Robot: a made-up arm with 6 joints. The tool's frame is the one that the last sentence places. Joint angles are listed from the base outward.
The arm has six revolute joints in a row. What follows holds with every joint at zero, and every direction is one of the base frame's. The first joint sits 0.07 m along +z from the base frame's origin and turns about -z. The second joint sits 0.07 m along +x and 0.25 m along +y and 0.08 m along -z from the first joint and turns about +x. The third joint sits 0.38 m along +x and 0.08 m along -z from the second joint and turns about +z. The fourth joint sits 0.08 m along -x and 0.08 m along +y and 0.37 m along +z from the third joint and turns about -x. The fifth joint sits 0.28 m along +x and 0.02 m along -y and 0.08 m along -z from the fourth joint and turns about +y. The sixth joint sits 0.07 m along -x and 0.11 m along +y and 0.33 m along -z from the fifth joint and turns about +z. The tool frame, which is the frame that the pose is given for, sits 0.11 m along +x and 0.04 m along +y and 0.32 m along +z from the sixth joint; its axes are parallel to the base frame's.
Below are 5 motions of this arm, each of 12 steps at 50 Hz.
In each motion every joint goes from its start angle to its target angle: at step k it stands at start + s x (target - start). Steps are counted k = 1, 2, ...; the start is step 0. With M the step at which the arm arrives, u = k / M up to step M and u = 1 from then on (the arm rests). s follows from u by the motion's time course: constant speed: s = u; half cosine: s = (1 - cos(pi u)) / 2; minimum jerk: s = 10 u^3 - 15 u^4 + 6 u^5.
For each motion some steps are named. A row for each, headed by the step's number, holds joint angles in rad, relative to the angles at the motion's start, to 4 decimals.
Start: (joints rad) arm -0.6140 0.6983 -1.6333 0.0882 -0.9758 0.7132
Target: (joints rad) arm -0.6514 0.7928 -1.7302 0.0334 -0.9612 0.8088
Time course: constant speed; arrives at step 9
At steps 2, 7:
2: -0.0083 0.0210 -0.0215 -0.0122 0.0032 0.0212
7: -0.0291 0.0735 -0.0754 -0.0426 0.0114 0.0744

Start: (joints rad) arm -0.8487 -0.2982 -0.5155 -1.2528 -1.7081 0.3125
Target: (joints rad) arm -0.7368 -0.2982 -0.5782 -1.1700 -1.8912 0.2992
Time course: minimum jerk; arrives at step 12
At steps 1, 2, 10, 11, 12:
1: 0.0006 0.0000 -0.0003 0.0004 -0.0009 -0.0001
2: 0.0040 0.0000 -0.0022 0.0029 -0.0065 -0.0005
10: 0.1079 0.0000 -0.0605 0.0799 -0.1766 -0.0128
11: 0.1113 0.0000 -0.0624 0.0824 -0.1822 -0.0132
12: 0.1119 0.0000 -0.0627 0.0828 -0.1831 -0.0133

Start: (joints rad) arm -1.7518 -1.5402 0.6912 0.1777 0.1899 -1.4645
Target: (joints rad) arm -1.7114 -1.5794 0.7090 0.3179 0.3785 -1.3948
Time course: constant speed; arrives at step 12
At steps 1, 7, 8, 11, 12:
1: 0.0034 -0.0033 0.0015 0.0117 0.0157 0.0058
7: 0.0236 -0.0229 0.0104 0.0818 0.1100 0.0407
8: 0.0269 -0.0261 0.0119 0.0935 0.1257 0.0465
11: 0.0370 -0.0359 0.0163 0.1285 0.1729 0.0639
12: 0.0404 -0.0392 0.0178 0.1402 0.1886 0.0697

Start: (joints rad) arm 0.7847 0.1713 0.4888 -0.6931 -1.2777 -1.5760
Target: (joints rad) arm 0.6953 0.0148 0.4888 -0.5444 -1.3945 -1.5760
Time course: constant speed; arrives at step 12
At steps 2, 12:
2: -0.0149 -0.0261 0.0000 0.0248 -0.0195 0.0000
12: -0.0894 -0.1565 0.0000 0.1487 -0.1168 0.0000

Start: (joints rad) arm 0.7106 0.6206 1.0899 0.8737 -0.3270 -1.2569
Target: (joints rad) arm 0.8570 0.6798 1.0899 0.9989 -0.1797 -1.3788
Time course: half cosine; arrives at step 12
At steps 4, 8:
4: 0.0366 0.0148 0.0000 0.0313 0.0368 -0.0305
8: 0.1098 0.0444 0.0000 0.0939 0.1105 -0.0914

